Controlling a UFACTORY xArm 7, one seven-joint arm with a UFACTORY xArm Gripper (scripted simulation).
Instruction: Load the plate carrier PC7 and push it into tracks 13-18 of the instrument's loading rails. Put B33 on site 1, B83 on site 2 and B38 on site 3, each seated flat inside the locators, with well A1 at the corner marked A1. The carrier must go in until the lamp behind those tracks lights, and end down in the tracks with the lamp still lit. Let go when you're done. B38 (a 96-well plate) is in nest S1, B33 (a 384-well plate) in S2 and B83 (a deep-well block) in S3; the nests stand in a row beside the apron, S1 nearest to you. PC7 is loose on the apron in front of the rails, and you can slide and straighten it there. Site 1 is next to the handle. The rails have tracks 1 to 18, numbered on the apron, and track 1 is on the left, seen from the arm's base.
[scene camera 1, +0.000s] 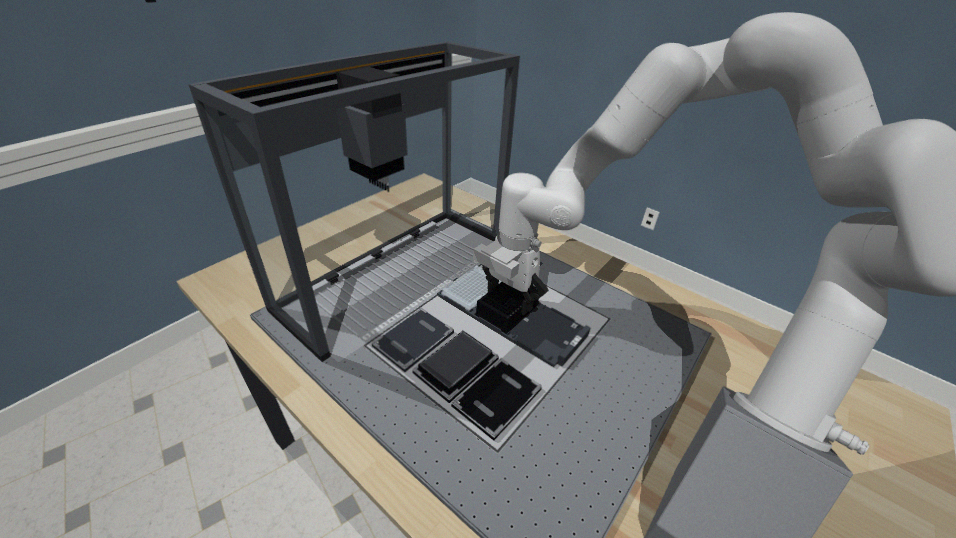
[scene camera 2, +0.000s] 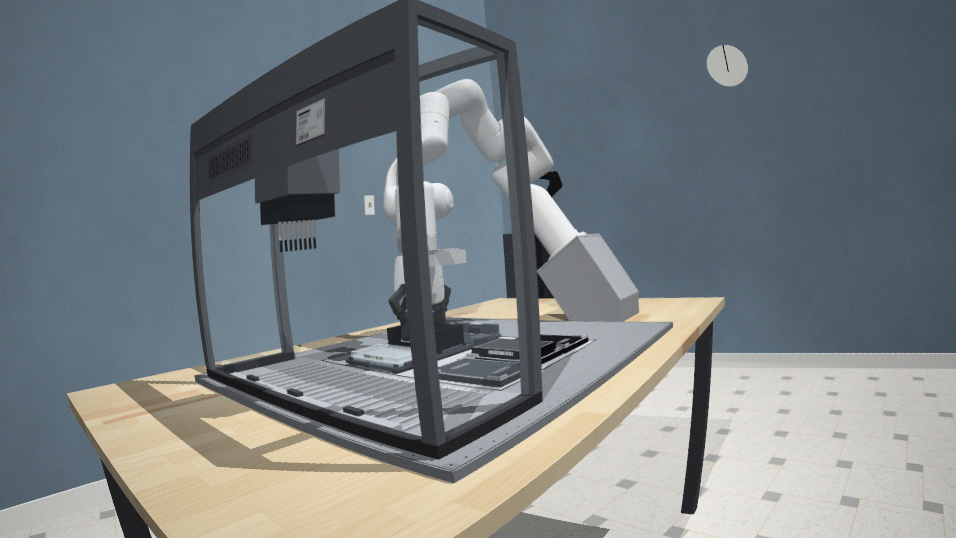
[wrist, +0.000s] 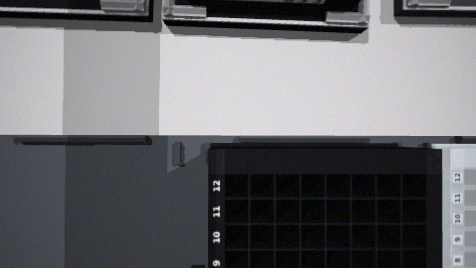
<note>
In view: a 96-well plate B38 (scene camera 1: 469, 288), a carrier PC7 (scene camera 1: 545, 332) and a nest S3 (scene camera 1: 413, 336).
The carrier PC7 also shows in the wrist view (wrist: 73, 193).
</note>
